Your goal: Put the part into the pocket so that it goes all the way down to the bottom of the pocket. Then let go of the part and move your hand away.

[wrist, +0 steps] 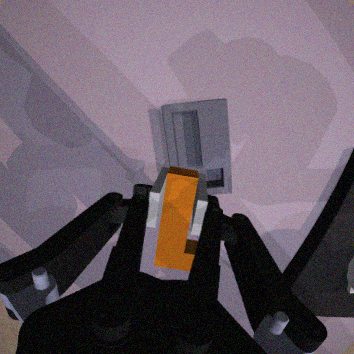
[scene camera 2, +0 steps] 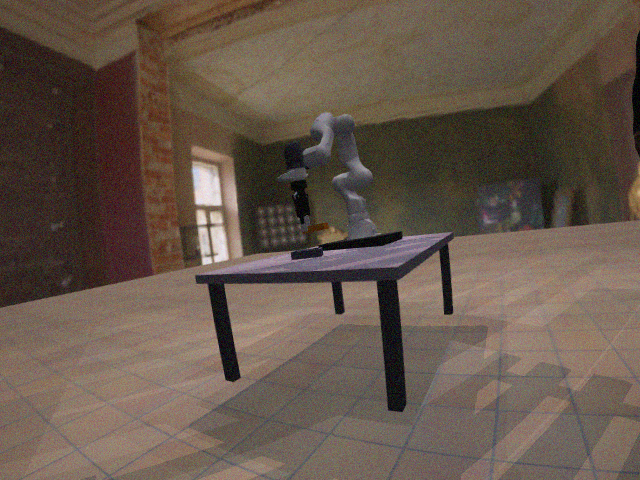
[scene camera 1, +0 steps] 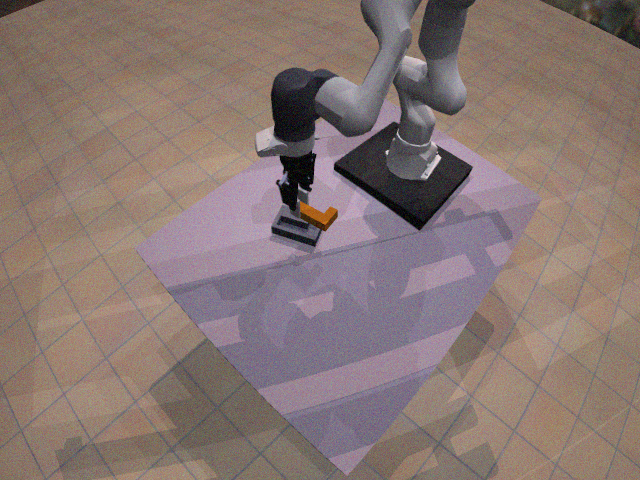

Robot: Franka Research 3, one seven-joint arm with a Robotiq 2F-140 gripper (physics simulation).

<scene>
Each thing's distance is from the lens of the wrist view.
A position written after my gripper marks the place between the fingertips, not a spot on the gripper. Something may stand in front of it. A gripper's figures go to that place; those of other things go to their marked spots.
my gripper (wrist: 181,183): 0.23 m
orange L-shaped part (wrist: 173,250): 0.24 m
</scene>
